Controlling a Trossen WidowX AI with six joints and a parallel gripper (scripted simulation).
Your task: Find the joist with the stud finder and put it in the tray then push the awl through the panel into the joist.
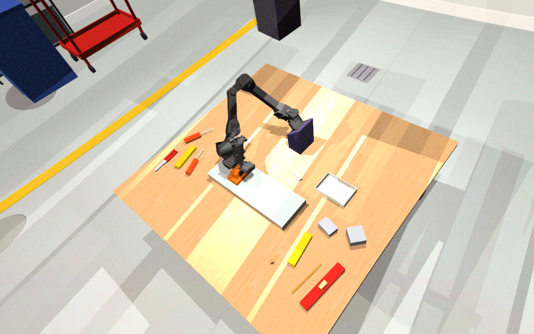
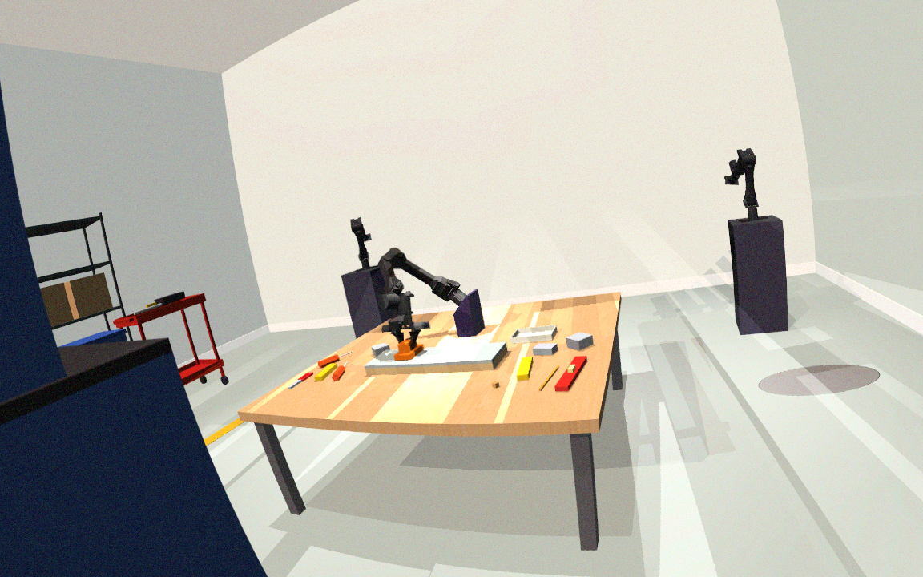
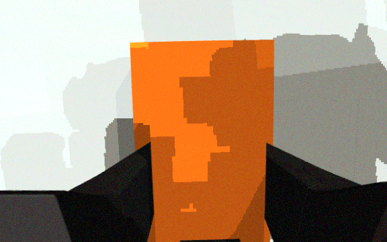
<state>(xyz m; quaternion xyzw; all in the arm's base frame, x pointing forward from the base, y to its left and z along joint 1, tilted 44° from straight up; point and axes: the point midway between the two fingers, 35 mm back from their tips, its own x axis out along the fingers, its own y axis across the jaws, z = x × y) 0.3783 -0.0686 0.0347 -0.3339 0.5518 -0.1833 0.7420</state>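
Right now the white tray is 410 mm to the left of my gripper tip, 280 mm behind it and 50 mm below it. From my gripper tip the other things lie so: orange stud finder: 20 mm behind, 20 mm above; then thin stick: 590 mm to the left, 140 mm ahead, 60 mm below; then awl: 180 mm behind, 150 mm to the right, 60 mm below.
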